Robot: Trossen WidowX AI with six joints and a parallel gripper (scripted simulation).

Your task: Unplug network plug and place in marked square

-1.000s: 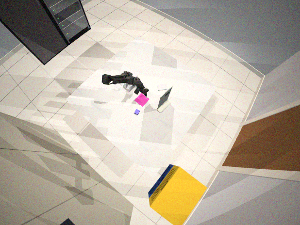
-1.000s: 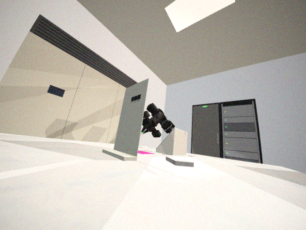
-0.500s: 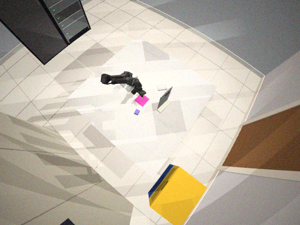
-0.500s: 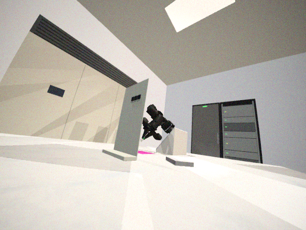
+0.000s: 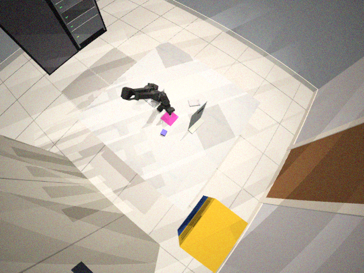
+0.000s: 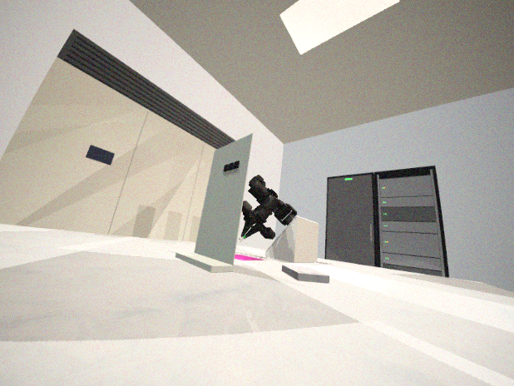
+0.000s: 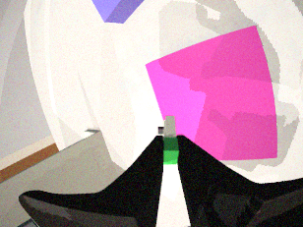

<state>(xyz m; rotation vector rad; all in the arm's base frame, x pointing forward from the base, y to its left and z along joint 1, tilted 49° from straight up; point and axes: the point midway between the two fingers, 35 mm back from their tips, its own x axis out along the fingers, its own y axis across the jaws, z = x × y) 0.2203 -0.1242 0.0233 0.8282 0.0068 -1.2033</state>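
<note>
My gripper tip is 10 mm past the magenta marked square and 70 mm above it. Round my gripper tip: upright grey panel 220 mm ahead, 90 mm to the left, 80 mm above; green network plug right at my gripper tip; purple cube 40 mm ahead, 150 mm to the right, 50 mm below.
</note>
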